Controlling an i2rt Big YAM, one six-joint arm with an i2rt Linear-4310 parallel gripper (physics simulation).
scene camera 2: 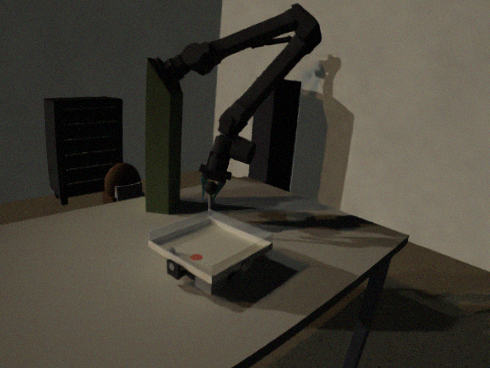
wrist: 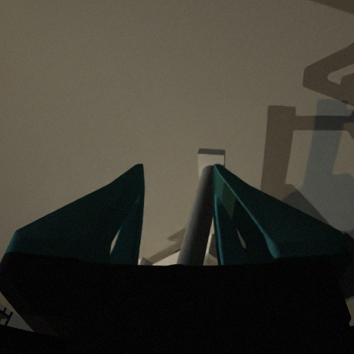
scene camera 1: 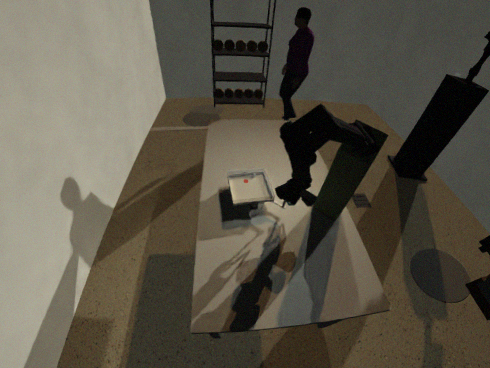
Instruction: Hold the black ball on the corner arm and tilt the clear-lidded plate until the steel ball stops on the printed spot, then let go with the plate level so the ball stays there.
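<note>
The pale square plate (scene camera 1: 231,190) (scene camera 2: 180,264) stands on a dark mount; I cannot tell any slight tilt. Its red printed spot (scene camera 1: 245,181) (scene camera 2: 196,257) lies inside, near one corner. The small grey steel ball (scene camera 2: 172,249) is off the spot, close to the wall in scene camera 2. The thin corner arm (scene camera 2: 210,203) (wrist: 197,225) rises from the plate's back corner in scene camera 2 to the black ball (scene camera 2: 211,188). My gripper (scene camera 1: 286,200) (scene camera 2: 211,196) (wrist: 177,175) is shut on the black ball, its teal fingers either side; the ball is hidden in the wrist view.
The green post (scene camera 1: 332,180) (scene camera 2: 162,150) carrying the robot arm stands on the table (scene camera 1: 225,150) (scene camera 2: 75,300) beside the plate. A person (scene camera 1: 299,55) stands beyond the table near a shelf rack (scene camera 1: 242,77). Shadows of the arm fall over the table.
</note>
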